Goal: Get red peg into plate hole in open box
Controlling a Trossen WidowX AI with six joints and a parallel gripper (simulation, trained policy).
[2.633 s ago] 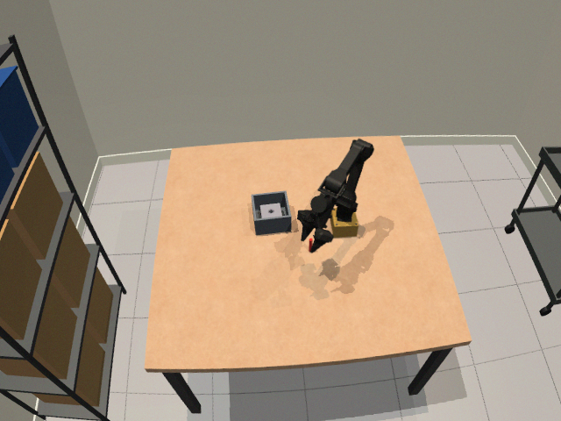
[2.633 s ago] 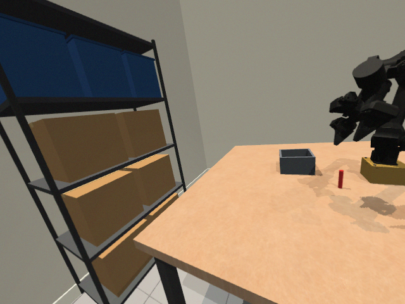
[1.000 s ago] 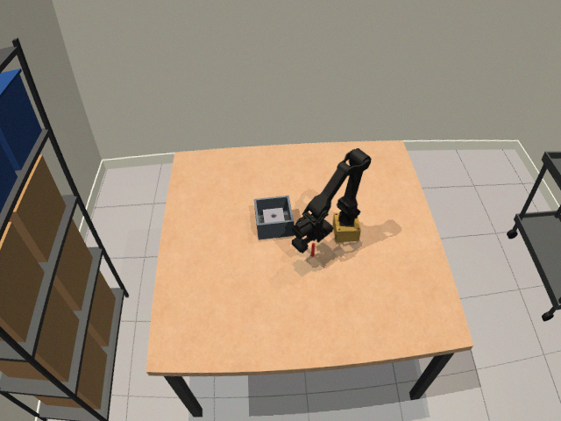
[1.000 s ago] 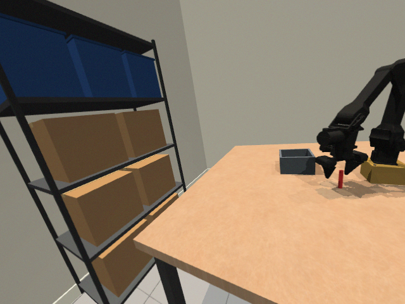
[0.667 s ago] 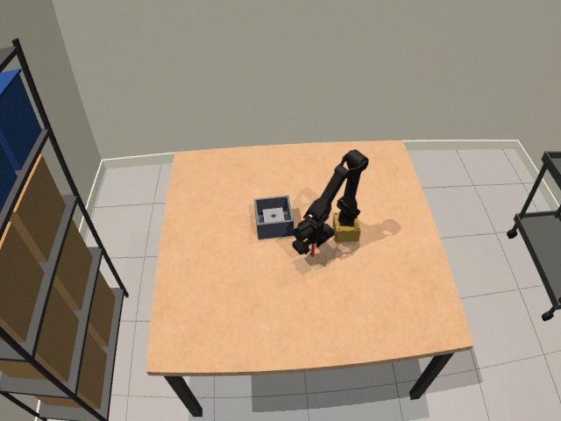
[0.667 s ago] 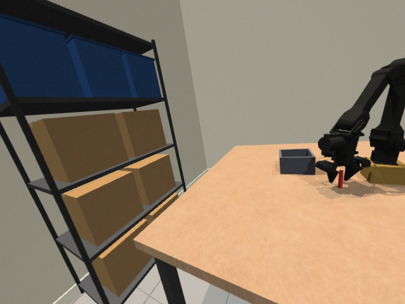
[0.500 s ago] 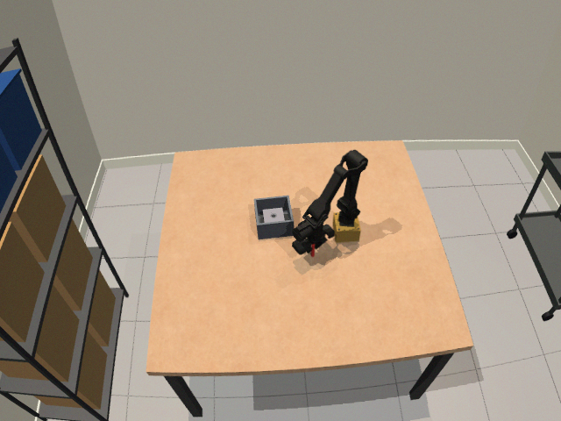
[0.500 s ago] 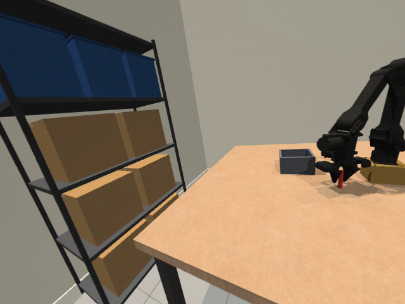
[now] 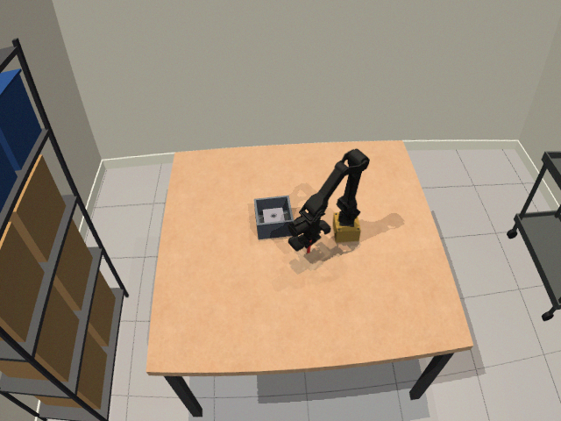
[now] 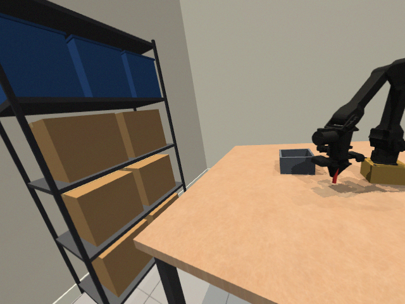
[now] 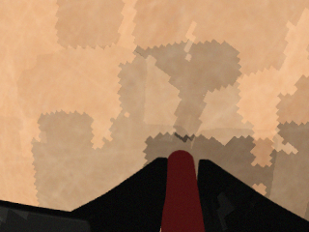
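My gripper tip is 16 cm to the left of the grey plate and 16 cm short of it. The rest, counted from my gripper tip: red peg: 1 cm to the left, 1 cm behind, 1 cm above; then grey box: 16 cm to the right, 16 cm ahead, 2 cm below.
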